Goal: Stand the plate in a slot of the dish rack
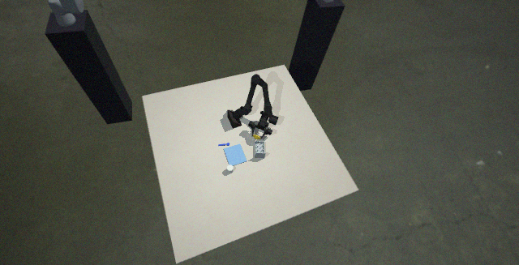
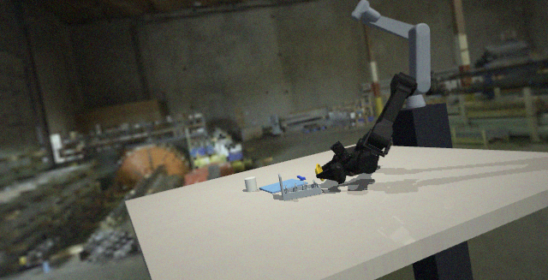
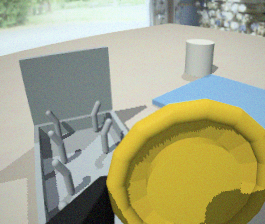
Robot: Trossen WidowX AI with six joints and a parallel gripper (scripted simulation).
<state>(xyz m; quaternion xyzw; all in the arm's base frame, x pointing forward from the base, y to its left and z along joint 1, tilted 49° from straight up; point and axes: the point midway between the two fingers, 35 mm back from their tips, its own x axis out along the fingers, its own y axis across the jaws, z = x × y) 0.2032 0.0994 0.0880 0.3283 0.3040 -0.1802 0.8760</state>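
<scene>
Right now the grey dish rack is 80 mm ahead of my gripper tip, 30 mm below it and 10 mm to the left of it. Also, from my gripper tip: light blue mat (180 mm to the right, 80 mm ahead, 50 mm below); small blue utensil (230 mm to the right, 50 mm below, 20 mm behind); yellow plate (10 mm behind).
</scene>
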